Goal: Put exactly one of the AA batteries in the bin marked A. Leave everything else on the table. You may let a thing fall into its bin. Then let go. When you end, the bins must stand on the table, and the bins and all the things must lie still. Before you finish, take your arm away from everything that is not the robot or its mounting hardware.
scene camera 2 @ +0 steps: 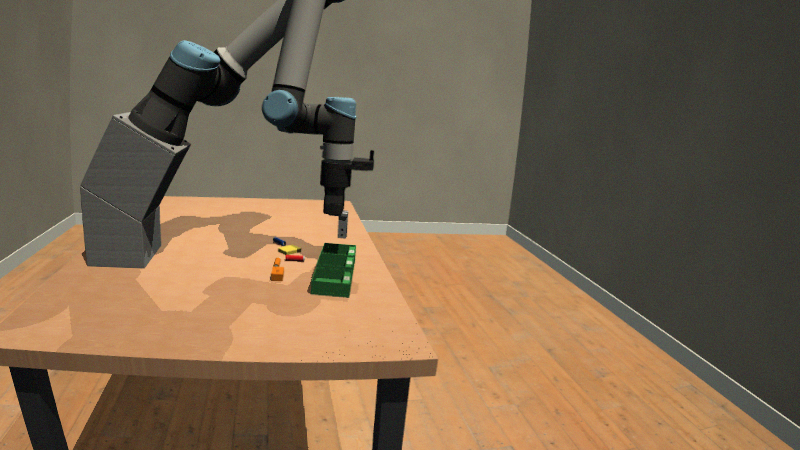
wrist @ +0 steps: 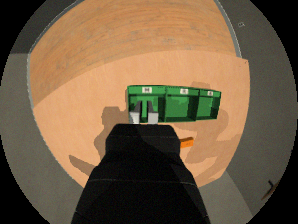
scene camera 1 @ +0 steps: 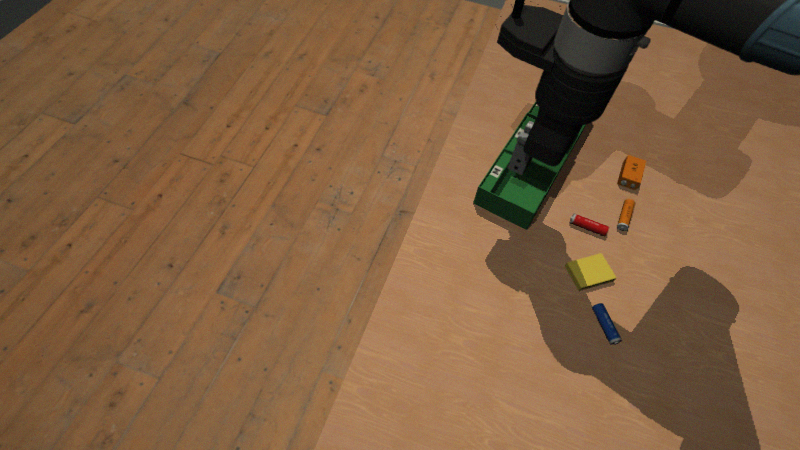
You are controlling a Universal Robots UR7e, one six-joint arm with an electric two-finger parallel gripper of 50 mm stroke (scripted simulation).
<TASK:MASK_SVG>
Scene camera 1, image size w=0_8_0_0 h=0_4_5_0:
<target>gripper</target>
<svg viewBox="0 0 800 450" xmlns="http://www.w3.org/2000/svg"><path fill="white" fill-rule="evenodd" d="M620 82L609 90L586 92L563 84L552 72L543 70L535 92L535 99L539 106L535 123L529 121L525 126L524 132L521 132L518 136L507 168L523 175L526 167L530 165L532 158L549 166L559 165L577 137L581 127L596 121L603 114Z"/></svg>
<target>flat yellow block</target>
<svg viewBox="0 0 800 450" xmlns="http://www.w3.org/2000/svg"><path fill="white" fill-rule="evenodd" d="M602 253L566 263L565 268L578 291L613 282L616 279Z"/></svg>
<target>green tray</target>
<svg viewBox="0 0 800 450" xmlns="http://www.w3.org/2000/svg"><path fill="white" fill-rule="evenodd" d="M536 102L530 111L527 112L478 186L473 202L526 230L531 224L533 217L535 217L534 215L536 215L535 212L538 210L538 207L540 208L541 202L544 201L546 193L549 192L566 162L568 155L570 155L569 152L571 153L572 147L574 148L573 146L575 146L587 125L581 127L577 137L558 166L551 167L533 158L523 176L507 169L507 166L512 157L518 136L522 131L524 132L525 126L529 121L535 122L539 107Z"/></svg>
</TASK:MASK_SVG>
